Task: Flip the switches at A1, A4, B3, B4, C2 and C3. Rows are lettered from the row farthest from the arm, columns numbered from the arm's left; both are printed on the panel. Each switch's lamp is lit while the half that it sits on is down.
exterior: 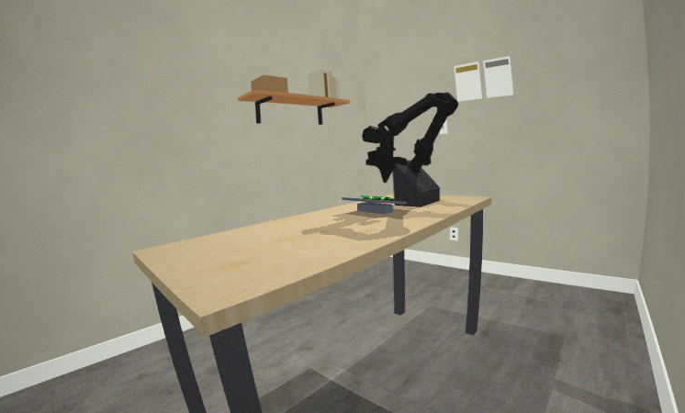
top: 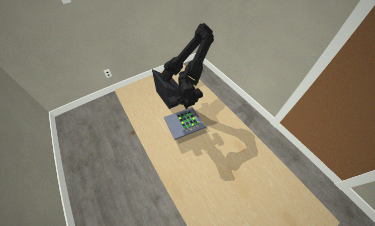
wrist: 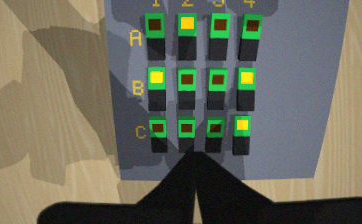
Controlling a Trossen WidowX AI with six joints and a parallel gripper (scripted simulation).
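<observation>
The switch B2 lies 4 cm ahead of my hand and 9 cm below it. The rest, counted from my hand: switch B1 (5 cm ahead, 2 cm to the left, 9 cm below); switch B4 (3 cm ahead, 5 cm to the right, 9 cm below); switch B3 (4 cm ahead, 3 cm to the right, 9 cm below).
</observation>
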